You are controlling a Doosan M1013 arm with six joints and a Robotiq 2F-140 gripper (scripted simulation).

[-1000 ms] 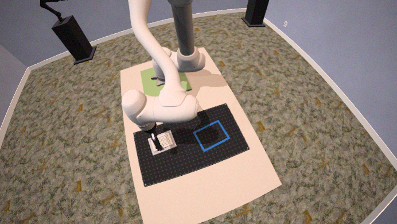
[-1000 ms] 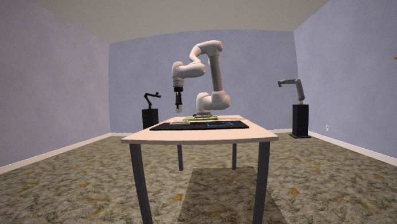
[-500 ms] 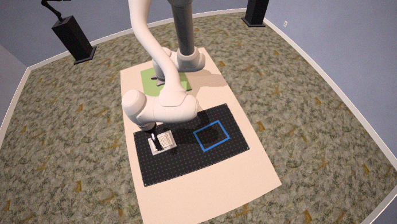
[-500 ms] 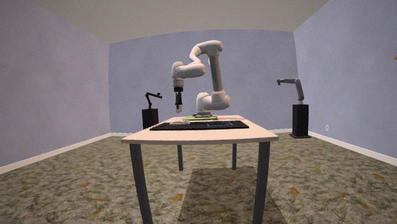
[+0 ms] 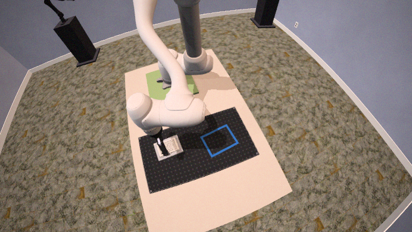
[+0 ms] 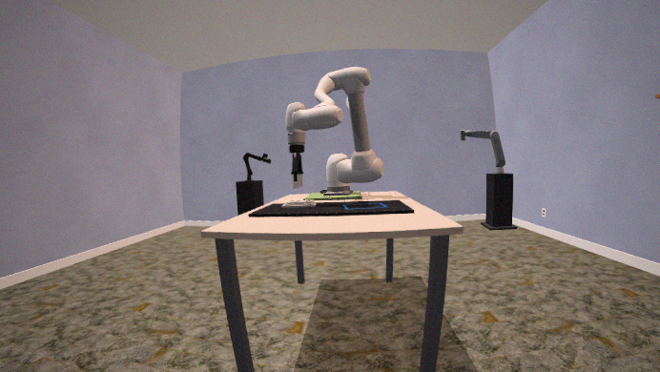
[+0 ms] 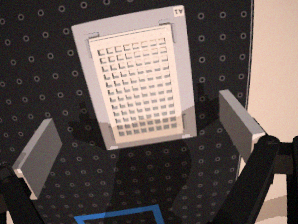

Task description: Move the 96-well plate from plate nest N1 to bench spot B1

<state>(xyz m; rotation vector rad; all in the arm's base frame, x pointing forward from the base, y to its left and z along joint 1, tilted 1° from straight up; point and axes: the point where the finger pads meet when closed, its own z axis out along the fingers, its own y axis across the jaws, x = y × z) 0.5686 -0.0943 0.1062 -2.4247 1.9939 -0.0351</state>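
Now: hand 80 mm above the white 96-well plate. From my hand the other things lie so: grey plate nest N1 (100 mm below).
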